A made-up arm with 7 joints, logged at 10 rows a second.
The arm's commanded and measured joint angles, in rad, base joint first. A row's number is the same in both.
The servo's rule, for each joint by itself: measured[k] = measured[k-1] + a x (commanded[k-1-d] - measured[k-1]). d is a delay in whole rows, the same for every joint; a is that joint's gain. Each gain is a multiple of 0.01, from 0.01 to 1. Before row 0 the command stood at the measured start. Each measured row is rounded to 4 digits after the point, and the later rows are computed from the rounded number. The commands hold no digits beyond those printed.
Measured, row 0: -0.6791, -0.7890, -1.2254, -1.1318, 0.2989, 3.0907, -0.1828
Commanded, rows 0 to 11: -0.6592, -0.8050, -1.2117, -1.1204, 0.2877, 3.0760, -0.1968; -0.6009, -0.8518, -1.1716, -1.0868, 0.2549, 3.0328, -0.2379; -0.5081, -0.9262, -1.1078, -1.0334, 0.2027, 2.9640, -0.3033; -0.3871, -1.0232, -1.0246, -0.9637, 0.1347, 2.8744, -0.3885; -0.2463, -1.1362, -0.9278, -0.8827, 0.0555, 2.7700, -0.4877; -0.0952, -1.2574, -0.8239, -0.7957, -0.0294, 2.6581, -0.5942; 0.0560, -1.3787, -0.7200, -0.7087, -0.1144, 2.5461, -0.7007; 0.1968, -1.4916, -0.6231, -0.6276, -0.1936, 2.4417, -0.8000; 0.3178, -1.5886, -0.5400, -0.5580, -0.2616, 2.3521, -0.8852; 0.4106, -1.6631, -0.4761, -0.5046, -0.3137, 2.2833, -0.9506; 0.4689, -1.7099, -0.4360, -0.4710, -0.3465, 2.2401, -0.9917; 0.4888, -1.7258, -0.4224, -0.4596, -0.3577, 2.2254, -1.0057
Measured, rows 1 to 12: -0.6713, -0.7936, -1.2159, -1.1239, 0.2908, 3.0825, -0.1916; -0.6438, -0.8105, -1.1853, -1.0983, 0.2650, 3.0547, -0.2208; -0.5909, -0.8441, -1.1318, -1.0535, 0.2201, 3.0039, -0.2728; -0.5114, -0.8960, -1.0578, -0.9915, 0.1586, 2.9314, -0.3457; -0.4080, -0.9657, -0.9681, -0.9164, 0.0844, 2.8410, -0.4352; -0.2860, -1.0503, -0.8686, -0.8331, 0.0025, 2.7386, -0.5354; -0.1526, -1.1455, -0.7661, -0.7473, -0.0817, 2.6308, -0.6395; -0.0163, -1.2459, -0.6674, -0.6647, -0.1623, 2.5249, -0.7406; 0.1140, -1.3453, -0.5795, -0.5911, -0.2338, 2.4281, -0.8317; 0.2297, -1.4375, -0.5082, -0.5314, -0.2913, 2.3470, -0.9066; 0.3230, -1.5165, -0.4584, -0.4897, -0.3310, 2.2871, -0.9602; 0.3877, -1.5772, -0.4336, -0.4689, -0.3502, 2.2525, -0.9889
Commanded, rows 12 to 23: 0.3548, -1.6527, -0.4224, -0.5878, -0.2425, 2.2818, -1.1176; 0.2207, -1.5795, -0.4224, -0.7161, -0.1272, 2.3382, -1.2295; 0.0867, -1.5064, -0.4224, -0.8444, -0.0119, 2.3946, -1.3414; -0.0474, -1.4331, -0.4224, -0.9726, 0.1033, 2.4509, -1.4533; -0.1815, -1.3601, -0.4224, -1.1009, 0.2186, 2.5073, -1.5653; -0.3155, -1.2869, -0.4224, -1.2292, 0.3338, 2.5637, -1.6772; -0.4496, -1.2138, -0.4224, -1.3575, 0.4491, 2.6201, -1.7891; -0.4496, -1.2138, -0.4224, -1.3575, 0.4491, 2.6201, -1.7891; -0.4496, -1.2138, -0.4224, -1.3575, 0.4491, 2.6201, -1.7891; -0.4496, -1.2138, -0.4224, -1.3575, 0.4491, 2.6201, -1.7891; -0.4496, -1.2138, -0.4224, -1.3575, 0.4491, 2.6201, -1.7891; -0.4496, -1.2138, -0.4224, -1.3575, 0.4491, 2.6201, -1.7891
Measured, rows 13 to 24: 0.3749, -1.5991, -0.4259, -0.5509, -0.2727, 2.2689, -1.0700; 0.3148, -1.5934, -0.4235, -0.6649, -0.1679, 2.3077, -1.1705; 0.2258, -1.5682, -0.4227, -0.7888, -0.0556, 2.3564, -1.2782; 0.1193, -1.5290, -0.4225, -0.9156, 0.0588, 2.4093, -1.3885; 0.0020, -1.4800, -0.4224, -1.0435, 0.1739, 2.4642, -1.4999; -0.1218, -1.4240, -0.4224, -1.1716, 0.2890, 2.5199, -1.6116; -0.2496, -1.3630, -0.4224, -1.2999, 0.4043, 2.5760, -1.7234; -0.3276, -1.3197, -0.4224, -1.3396, 0.4366, 2.6007, -1.7648; -0.3752, -1.2890, -0.4224, -1.3520, 0.4456, 2.6116, -1.7801; -0.4042, -1.2672, -0.4224, -1.3558, 0.4481, 2.6164, -1.7858; -0.4219, -1.2517, -0.4224, -1.3570, 0.4488, 2.6185, -1.7879; -0.4327, -1.2407, -0.4224, -1.3573, 0.4490, 2.6194, -1.7887
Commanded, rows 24 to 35: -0.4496, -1.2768, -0.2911, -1.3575, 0.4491, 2.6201, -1.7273; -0.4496, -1.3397, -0.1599, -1.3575, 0.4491, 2.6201, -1.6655; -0.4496, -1.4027, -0.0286, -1.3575, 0.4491, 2.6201, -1.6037; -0.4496, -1.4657, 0.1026, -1.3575, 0.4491, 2.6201, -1.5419; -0.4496, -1.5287, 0.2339, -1.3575, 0.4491, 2.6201, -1.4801; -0.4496, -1.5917, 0.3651, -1.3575, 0.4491, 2.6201, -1.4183; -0.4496, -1.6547, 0.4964, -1.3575, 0.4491, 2.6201, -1.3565; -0.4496, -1.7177, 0.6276, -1.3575, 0.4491, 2.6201, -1.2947; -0.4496, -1.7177, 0.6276, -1.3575, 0.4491, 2.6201, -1.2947; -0.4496, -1.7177, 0.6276, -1.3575, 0.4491, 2.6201, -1.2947; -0.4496, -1.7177, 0.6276, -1.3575, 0.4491, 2.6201, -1.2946; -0.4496, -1.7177, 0.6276, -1.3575, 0.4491, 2.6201, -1.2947
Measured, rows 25 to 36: -0.4393, -1.2512, -0.3318, -1.3574, 0.4491, 2.6198, -1.7500; -0.4433, -1.2769, -0.2132, -1.3575, 0.4491, 2.6200, -1.6968; -0.4458, -1.3134, -0.0858, -1.3575, 0.4491, 2.6201, -1.6381; -0.4473, -1.3576, 0.0442, -1.3575, 0.4491, 2.6201, -1.5775; -0.4482, -1.4072, 0.1751, -1.3575, 0.4491, 2.6201, -1.5161; -0.4487, -1.4607, 0.3062, -1.3575, 0.4491, 2.6201, -1.4545; -0.4491, -1.5170, 0.4374, -1.3575, 0.4491, 2.6201, -1.3928; -0.4493, -1.5752, 0.5686, -1.3575, 0.4491, 2.6201, -1.3310; -0.4494, -1.6165, 0.6093, -1.3575, 0.4491, 2.6201, -1.3081; -0.4495, -1.6458, 0.6219, -1.3575, 0.4491, 2.6201, -1.2997; -0.4495, -1.6667, 0.6258, -1.3575, 0.4491, 2.6201, -1.2965; -0.4495, -1.6815, 0.6270, -1.3575, 0.4491, 2.6201, -1.2954
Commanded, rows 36 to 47: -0.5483, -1.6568, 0.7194, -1.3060, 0.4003, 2.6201, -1.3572; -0.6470, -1.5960, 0.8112, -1.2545, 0.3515, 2.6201, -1.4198; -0.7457, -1.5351, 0.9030, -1.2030, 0.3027, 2.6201, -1.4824; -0.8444, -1.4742, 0.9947, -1.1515, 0.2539, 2.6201, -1.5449; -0.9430, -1.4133, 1.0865, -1.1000, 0.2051, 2.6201, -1.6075; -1.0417, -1.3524, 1.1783, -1.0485, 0.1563, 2.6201, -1.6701; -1.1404, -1.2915, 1.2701, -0.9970, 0.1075, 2.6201, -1.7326; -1.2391, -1.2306, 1.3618, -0.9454, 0.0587, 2.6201, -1.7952; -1.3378, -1.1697, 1.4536, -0.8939, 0.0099, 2.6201, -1.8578; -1.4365, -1.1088, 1.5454, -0.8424, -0.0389, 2.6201, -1.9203; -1.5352, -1.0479, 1.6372, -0.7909, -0.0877, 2.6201, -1.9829; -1.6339, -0.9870, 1.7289, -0.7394, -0.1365, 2.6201, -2.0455
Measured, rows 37 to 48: -0.4880, -1.6743, 0.6908, -1.3220, 0.4140, 2.6201, -1.3343; -0.5500, -1.6516, 0.7739, -1.2754, 0.3690, 2.6201, -1.3882; -0.6263, -1.6178, 0.8630, -1.2254, 0.3213, 2.6201, -1.4475; -0.7114, -1.5762, 0.9539, -1.1744, 0.2728, 2.6201, -1.5089; -0.8017, -1.5290, 1.0454, -1.1231, 0.2241, 2.6201, -1.5710; -0.8953, -1.4778, 1.1371, -1.0716, 0.1753, 2.6201, -1.6334; -0.9909, -1.4238, 1.2289, -1.0201, 0.1265, 2.6201, -1.6959; -1.0877, -1.3678, 1.3206, -0.9686, 0.0777, 2.6201, -1.7585; -1.1852, -1.3104, 1.4124, -0.9171, 0.0289, 2.6201, -1.8211; -1.2832, -1.2519, 1.5042, -0.8656, -0.0199, 2.6201, -1.8836; -1.3815, -1.1927, 1.5960, -0.8141, -0.0687, 2.6201, -1.9462; -1.4799, -1.1330, 1.6877, -0.7626, -0.1175, 2.6201, -2.0088
